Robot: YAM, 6 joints.
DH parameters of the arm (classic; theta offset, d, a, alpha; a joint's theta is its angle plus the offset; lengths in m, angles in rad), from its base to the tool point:
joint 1: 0 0.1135 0.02 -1.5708
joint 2: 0 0 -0.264 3.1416
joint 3: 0.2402 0 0.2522 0
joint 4: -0.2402 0 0.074 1.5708
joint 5: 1.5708 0 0 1.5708
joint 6: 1.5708 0.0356 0 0
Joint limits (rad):
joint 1: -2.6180..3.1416
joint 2: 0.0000..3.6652
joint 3: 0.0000..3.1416
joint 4: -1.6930..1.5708
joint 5: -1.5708..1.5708
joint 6: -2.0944..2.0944
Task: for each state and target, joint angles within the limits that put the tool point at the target. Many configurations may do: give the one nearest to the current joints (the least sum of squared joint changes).
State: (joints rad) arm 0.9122 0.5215 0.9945 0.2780 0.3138 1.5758
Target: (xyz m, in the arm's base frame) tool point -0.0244 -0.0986 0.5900
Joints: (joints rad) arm 1.1987 0.5341 1.5144 0.4029 0.3772 1.5758
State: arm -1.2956 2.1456 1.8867 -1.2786 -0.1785 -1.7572
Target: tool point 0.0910 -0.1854 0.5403
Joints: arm -1.1509 1.4344 2.2370 -1.3073 -0.2124 -1.7572
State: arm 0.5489 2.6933 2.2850 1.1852 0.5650 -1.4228
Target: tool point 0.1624 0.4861 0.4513
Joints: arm 1.2796 2.4493 2.5116 1.0343 0.4664 -1.4228
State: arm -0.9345 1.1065 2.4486 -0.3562 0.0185 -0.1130
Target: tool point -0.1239 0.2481 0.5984
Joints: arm -1.1071 0.6306 2.4367 -0.5255 -0.0040 -0.1130
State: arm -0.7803 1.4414 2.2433 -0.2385 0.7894 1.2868
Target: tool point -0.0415 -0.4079 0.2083
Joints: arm -1.6084 1.9364 1.4211 -0.4966 0.8240 1.2868
